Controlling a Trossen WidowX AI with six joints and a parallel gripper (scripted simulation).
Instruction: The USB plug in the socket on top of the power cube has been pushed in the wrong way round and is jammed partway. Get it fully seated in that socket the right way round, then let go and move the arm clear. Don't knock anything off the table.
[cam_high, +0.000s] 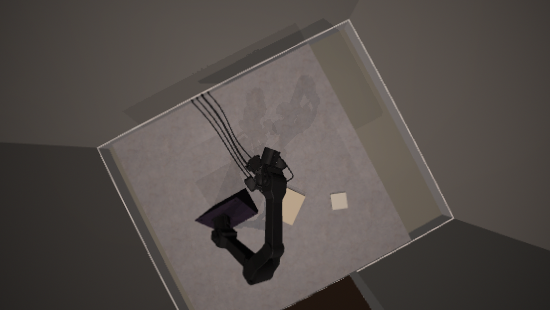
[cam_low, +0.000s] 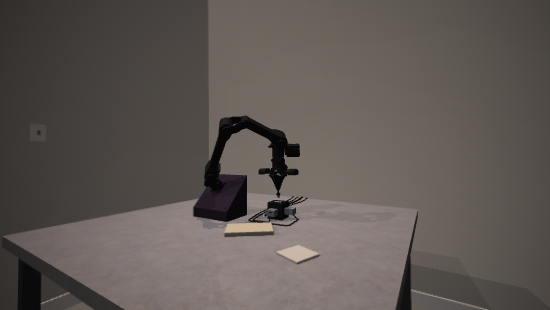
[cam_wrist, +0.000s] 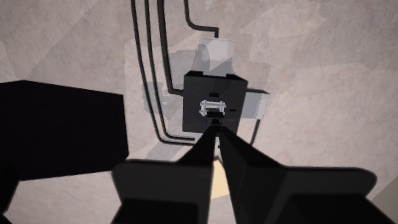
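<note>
Now: gripper tip 6 cm above the USB socket. The rest, counted from my gripper tip: tan slab: 2 cm ahead, 24 cm to the right, 12 cm below; then dark USB plug: 2 cm below; then tan square tile: 28 cm ahead, 34 cm to the right, 13 cm below.
</note>
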